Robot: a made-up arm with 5 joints.
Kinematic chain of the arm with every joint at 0, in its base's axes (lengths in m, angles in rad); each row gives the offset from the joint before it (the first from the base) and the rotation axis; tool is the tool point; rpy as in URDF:
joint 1: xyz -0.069 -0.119 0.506 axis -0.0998 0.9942 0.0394
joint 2: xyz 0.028 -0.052 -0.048 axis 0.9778 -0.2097 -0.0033
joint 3: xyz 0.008 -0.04 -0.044 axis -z
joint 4: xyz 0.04 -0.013 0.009 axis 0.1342 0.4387 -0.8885
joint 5: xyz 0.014 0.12 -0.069 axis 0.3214 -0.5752 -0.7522
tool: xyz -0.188 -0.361 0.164 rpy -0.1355 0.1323 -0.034
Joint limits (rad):
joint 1: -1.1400..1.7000
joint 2: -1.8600..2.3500
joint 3: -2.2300..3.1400
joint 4: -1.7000..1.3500
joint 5: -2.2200..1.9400
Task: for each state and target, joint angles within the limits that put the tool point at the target. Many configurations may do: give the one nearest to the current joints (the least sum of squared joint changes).
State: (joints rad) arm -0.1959 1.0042 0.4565 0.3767 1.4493
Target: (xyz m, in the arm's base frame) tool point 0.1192 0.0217 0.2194
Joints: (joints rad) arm -1.1400 1.5551 0.0205 -0.0600 0.6084
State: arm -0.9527 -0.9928 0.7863 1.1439 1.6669
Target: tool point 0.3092 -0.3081 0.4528
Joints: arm -1.1400 -1.8600 1.3462 0.8665 0.9312
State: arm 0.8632 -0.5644 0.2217 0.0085 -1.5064
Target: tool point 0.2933 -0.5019 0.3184
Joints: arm 0.7299 -0.4834 0.5627 0.4048 -1.7632
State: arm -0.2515 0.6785 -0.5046 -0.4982 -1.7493
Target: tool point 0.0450 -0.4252 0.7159
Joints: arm -0.4206 1.4410 -0.3146 -0.6433 -1.2594
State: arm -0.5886 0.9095 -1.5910 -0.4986 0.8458
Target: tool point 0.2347 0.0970 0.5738
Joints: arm -0.2464 0.6766 -2.2300 -1.2309 0.6508
